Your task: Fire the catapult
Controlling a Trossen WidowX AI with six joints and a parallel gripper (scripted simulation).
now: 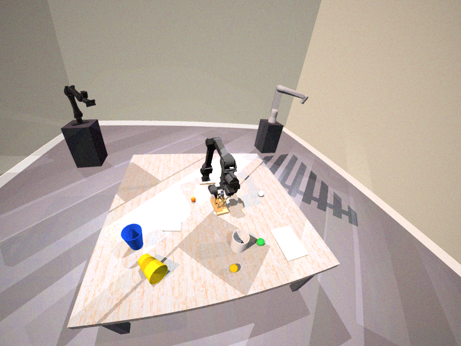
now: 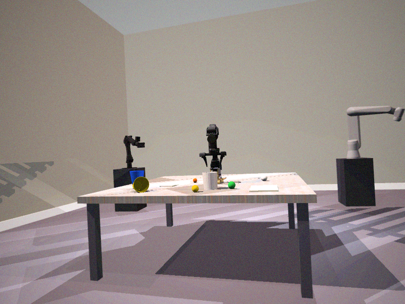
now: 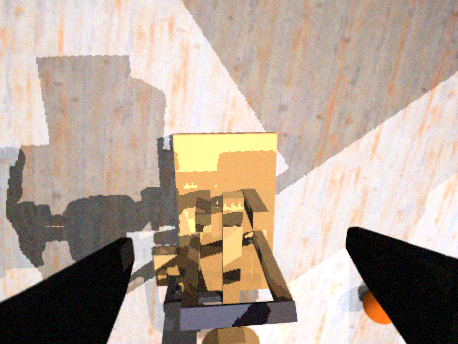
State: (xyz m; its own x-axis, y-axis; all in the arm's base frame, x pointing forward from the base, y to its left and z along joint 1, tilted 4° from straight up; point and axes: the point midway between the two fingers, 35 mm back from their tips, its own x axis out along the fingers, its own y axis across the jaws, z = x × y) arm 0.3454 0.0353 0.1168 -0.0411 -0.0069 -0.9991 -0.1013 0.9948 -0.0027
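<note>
The orange ball lies 120 mm behind my gripper tip, 160 mm to the right of it and 100 mm below it. Round my gripper tip: white mug (270 mm ahead, 20 mm to the left, 90 mm below); then wooden catapult (70 mm behind, 10 mm to the left, 70 mm below); then green ball (290 mm ahead, 150 mm to the left, 100 mm below).
</note>
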